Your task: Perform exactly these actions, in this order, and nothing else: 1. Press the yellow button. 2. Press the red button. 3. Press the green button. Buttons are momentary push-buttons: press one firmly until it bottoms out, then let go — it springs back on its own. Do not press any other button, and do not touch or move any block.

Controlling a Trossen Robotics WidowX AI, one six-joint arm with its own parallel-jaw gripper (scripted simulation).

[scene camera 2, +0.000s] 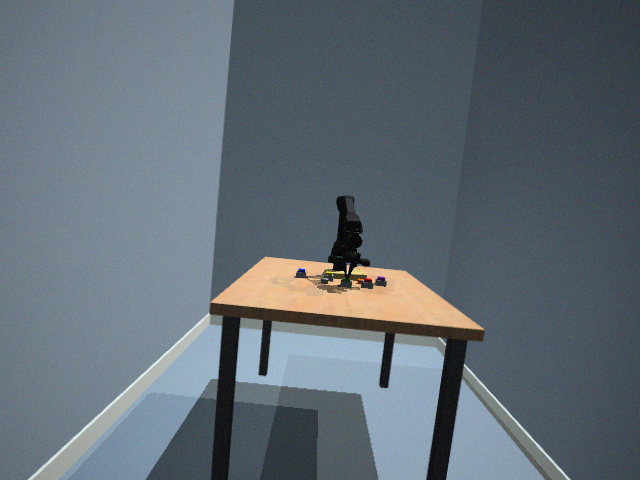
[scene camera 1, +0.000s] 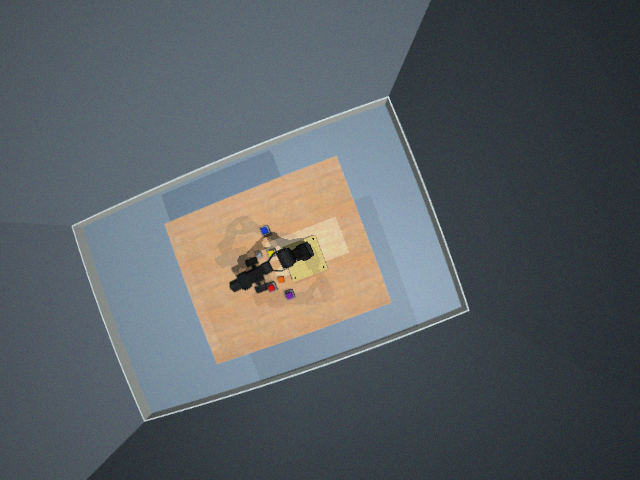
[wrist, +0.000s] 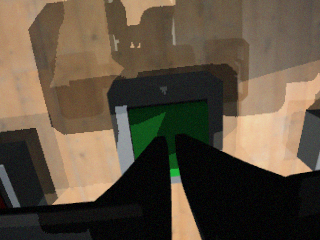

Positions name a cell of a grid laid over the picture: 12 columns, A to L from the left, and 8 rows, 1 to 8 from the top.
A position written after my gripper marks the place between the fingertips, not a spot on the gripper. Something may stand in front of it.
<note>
I see my gripper (wrist: G5) and a green button (wrist: H4).
</note>
